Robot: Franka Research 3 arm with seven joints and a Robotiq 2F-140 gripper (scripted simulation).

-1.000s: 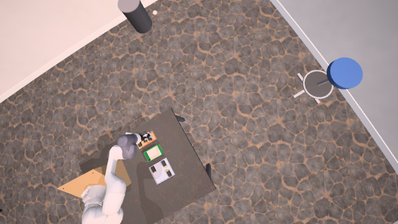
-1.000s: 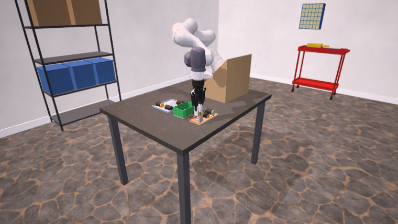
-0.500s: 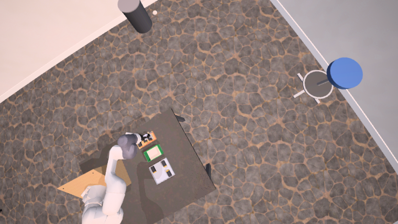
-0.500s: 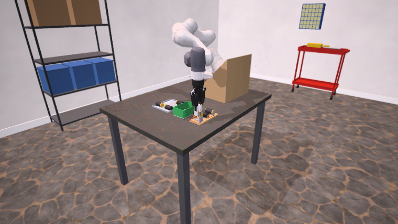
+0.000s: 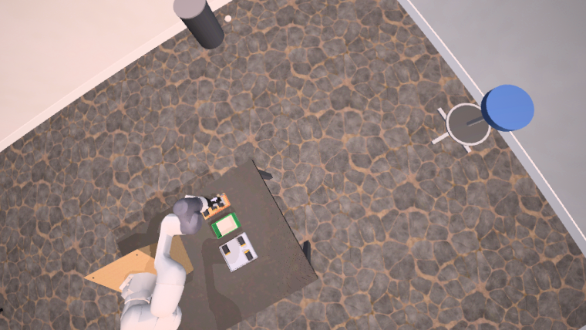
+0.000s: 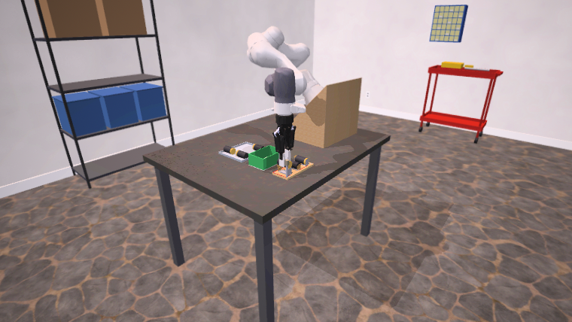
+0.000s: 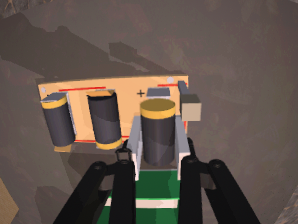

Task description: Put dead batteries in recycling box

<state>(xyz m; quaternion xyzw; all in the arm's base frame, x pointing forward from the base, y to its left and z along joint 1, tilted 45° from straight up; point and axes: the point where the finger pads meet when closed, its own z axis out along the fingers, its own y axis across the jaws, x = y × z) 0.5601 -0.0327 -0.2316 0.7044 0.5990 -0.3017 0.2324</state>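
The bulb is 3 cm ahead of my hand and 3 cm to the left of it. Also, from my hand: white tray (10 cm behind, 33 cm to the right, 8 cm below); then green recycling box (6 cm behind, 15 cm to the right, 7 cm below).
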